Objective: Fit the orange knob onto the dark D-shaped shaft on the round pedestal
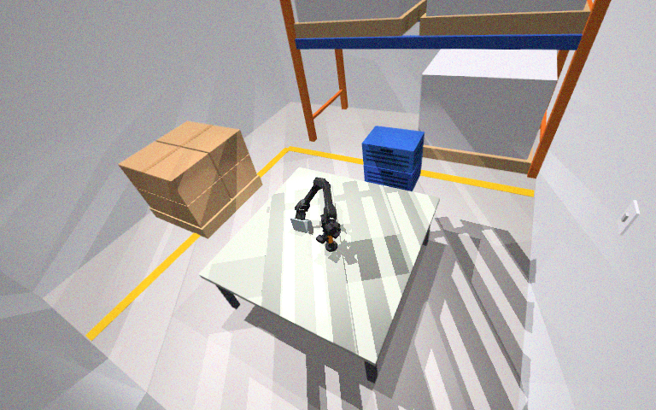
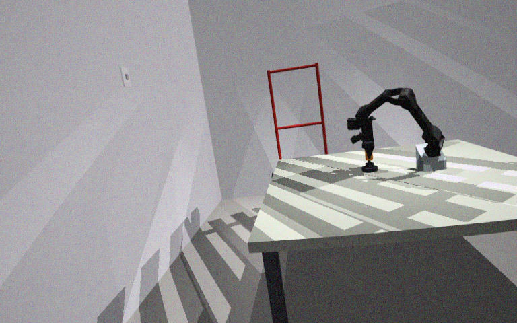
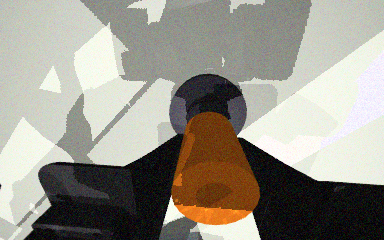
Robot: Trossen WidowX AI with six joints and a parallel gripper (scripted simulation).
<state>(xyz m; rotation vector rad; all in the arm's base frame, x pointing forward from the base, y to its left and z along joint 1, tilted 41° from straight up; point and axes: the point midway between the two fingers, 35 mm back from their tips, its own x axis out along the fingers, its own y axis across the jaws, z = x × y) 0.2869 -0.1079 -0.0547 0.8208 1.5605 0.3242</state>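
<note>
Now: the orange knob 20 mm above my gripper tip. From my gripper tip the other things lie so: round pedestal: 40 mm below.
</note>
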